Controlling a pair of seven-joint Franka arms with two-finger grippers.
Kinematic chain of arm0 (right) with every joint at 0, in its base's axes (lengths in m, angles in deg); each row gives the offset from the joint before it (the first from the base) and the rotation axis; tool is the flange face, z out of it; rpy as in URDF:
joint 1: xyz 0 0 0.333 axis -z
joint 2: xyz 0 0 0 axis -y
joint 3: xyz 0 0 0.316 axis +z
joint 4: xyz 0.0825 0 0 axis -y
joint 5: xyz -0.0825 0 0.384 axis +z
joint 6: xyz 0 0 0 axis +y
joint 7: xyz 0.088 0 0 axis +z
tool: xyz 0 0 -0.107 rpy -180 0 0
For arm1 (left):
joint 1: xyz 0 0 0.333 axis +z
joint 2: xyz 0 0 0 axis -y
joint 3: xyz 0 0 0.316 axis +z
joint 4: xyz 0.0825 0 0 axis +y
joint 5: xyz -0.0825 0 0.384 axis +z
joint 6: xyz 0 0 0 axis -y
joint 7: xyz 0.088 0 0 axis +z
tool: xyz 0 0 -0.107 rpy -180 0 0
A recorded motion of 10 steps. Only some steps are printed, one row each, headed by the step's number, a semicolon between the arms.
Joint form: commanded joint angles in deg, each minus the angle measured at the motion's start. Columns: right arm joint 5, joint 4, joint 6, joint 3, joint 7, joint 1, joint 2; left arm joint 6, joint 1, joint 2, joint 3, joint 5, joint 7, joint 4.
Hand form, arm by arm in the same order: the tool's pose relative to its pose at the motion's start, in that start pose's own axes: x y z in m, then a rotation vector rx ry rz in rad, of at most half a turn. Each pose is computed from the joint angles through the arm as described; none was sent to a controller.
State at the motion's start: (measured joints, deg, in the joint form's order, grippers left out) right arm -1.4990 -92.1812 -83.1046 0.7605 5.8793 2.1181 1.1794; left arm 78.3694 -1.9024 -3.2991 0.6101 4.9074 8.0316 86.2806
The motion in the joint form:
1: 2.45 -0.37 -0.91 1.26 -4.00 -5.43 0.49; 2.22 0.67 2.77 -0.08 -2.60 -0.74 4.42
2: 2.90 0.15 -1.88 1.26 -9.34 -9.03 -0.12; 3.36 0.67 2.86 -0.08 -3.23 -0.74 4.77
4: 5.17 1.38 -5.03 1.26 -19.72 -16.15 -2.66; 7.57 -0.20 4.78 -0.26 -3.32 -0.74 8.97
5: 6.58 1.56 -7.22 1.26 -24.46 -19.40 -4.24; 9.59 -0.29 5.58 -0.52 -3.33 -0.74 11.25
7: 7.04 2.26 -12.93 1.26 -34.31 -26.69 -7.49; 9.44 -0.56 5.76 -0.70 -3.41 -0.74 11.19
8: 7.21 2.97 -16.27 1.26 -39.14 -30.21 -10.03; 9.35 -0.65 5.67 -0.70 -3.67 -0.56 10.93
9: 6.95 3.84 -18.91 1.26 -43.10 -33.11 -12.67; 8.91 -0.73 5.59 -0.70 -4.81 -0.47 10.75
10: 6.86 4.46 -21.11 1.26 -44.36 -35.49 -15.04; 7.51 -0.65 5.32 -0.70 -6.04 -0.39 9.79
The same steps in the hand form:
1: 0.0017 -0.0673 -0.0038 0.0254 0.0203 -0.0507; -0.0102 -0.0009 0.0084 -0.0476 0.0030 0.0130
2: 0.0052 -0.1020 -0.0045 0.0274 0.0340 -0.0205; -0.0087 0.0007 0.0086 -0.0604 0.0168 0.0145
4: 0.0148 -0.1758 0.0031 0.0623 0.0546 0.0352; -0.0122 0.0113 0.0186 -0.0637 0.0515 0.0329
5: 0.0194 -0.2117 0.0129 0.0867 0.0572 0.0624; -0.0132 0.0153 0.0269 -0.0641 0.0613 0.0394
7: 0.0220 -0.2894 0.0305 0.1095 0.0930 0.1133; -0.0153 0.0192 0.0248 -0.0644 0.0633 0.0471
8: 0.0247 -0.3297 0.0454 0.1243 0.1074 0.1404; -0.0152 0.0204 0.0235 -0.0690 0.0640 0.0457
9: 0.0272 -0.3637 0.0619 0.1291 0.1158 0.1619; -0.0161 0.0232 0.0232 -0.0875 0.0551 0.0473
10: 0.0281 -0.3925 0.0790 0.1310 0.1195 0.1455; -0.0176 0.0244 0.0198 -0.1070 0.0395 0.0471

